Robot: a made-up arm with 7 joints.
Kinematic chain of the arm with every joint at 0, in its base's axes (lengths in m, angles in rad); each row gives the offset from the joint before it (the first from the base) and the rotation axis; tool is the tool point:
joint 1: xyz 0 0.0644 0 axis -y
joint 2: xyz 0 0.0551 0 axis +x
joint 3: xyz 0 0 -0.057 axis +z
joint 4: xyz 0 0 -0.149 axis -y
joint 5: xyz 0 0 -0.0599 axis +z
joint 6: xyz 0 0 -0.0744 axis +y
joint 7: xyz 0 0 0 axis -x
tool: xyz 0 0 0
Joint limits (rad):
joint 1: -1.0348..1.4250
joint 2: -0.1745..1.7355
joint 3: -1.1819..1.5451
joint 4: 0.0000..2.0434
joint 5: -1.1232..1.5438
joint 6: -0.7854..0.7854
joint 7: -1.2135..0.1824
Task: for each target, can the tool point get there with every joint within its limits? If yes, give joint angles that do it. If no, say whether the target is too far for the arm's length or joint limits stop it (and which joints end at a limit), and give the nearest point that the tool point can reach.
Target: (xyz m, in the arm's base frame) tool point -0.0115 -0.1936 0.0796
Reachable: no: joint limits stop it (at a limit: joint 1, joint 2, joint 3, joint 4) | nearest point 0.1287 -0.0146 0.0269 | short by 0.233 m
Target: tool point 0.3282 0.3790 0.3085
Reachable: no: too far | nearest point 0.2104 0.3002 0.0906 | short by 0.260 m
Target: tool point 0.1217 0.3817 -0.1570
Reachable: yes | joints 0.3577 1.0492 -0.5200 0.5307 1.1702 -0.0744 0.0270
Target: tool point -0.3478 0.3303 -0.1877
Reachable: no: too far | nearest point -0.2581 0.2798 -0.1533 | short by 0.109 m
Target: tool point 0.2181 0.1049 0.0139
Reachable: yes | joints 1.0263 0.1374 -0.3031 1.7990 1.1350 -0.0384 -0.6747
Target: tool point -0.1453 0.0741 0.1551
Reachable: no: joint limits stop it (at a limit: joint 2, joint 3, joint 4) | nearest point -0.0969 0.2428 0.1034 | short by 0.183 m
